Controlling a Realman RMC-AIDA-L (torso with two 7-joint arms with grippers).
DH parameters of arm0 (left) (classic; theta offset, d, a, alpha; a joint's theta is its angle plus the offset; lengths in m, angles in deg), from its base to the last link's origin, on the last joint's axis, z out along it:
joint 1: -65.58 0.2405 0 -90
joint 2: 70.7 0 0 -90
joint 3: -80.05 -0.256 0 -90
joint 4: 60.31 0 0 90
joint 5: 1.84 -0.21 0 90
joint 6: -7.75 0 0 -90
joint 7: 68.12 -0.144 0 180
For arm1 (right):
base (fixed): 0 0 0 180
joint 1: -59.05 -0.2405 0 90
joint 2: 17.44 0 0 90
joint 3: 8.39 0.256 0 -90
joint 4: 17 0 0 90
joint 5: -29.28 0.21 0 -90
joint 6: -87.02 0 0 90
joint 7: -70.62 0.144 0 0
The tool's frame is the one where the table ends.
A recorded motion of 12 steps. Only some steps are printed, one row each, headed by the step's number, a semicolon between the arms.
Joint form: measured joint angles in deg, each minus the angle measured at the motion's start. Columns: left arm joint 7, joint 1, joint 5, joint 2, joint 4, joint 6, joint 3; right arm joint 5, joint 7, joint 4, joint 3, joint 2, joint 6, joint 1.
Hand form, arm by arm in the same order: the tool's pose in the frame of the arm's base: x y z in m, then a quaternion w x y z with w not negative. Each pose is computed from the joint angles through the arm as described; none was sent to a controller.
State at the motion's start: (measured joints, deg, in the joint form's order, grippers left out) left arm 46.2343 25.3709 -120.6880 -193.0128 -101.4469 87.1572 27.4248; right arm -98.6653 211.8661 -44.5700 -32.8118 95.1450 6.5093 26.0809
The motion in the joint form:
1: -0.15 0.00 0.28 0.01 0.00 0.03 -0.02; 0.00 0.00 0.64 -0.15 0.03 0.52 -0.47
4: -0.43 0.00 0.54 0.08 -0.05 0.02 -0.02; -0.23 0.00 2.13 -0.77 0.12 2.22 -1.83
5: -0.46 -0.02 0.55 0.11 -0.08 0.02 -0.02; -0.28 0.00 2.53 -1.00 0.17 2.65 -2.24
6: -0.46 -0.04 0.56 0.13 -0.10 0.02 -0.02; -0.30 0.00 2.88 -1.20 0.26 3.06 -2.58
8: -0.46 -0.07 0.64 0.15 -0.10 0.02 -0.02; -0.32 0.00 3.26 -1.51 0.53 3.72 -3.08
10: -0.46 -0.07 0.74 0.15 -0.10 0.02 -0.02; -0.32 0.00 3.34 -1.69 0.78 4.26 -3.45
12: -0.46 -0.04 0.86 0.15 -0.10 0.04 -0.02; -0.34 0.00 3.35 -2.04 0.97 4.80 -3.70
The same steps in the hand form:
1: -0.1921 0.3700 -0.0452 0.05002 -0.91032 -0.37516 -0.16756; 0.3199 0.3474 0.0275 0.08996 -0.62453 0.73152 0.25837
4: -0.1917 0.3706 -0.0443 0.05118 -0.91093 -0.37266 -0.16943; 0.3148 0.3534 0.0204 0.08932 -0.62723 0.73143 0.25224
5: -0.1916 0.3708 -0.0440 0.05158 -0.91117 -0.37203 -0.16943; 0.3130 0.3551 0.0182 0.08855 -0.62853 0.73109 0.25022
6: -0.1915 0.3710 -0.0438 0.05180 -0.91127 -0.37172 -0.16946; 0.3114 0.3564 0.0160 0.08781 -0.62938 0.73098 0.24867
8: -0.1912 0.3712 -0.0436 0.05187 -0.91125 -0.37149 -0.17008; 0.3086 0.3583 0.0121 0.08698 -0.63084 0.73053 0.24657
10: -0.1910 0.3713 -0.0436 0.05182 -0.91107 -0.37154 -0.17093; 0.3065 0.3603 0.0097 0.08782 -0.63221 0.72952 0.24576
12: -0.1909 0.3712 -0.0435 0.05163 -0.91079 -0.37181 -0.17194; 0.3052 0.3616 0.0077 0.08968 -0.63391 0.72858 0.24348

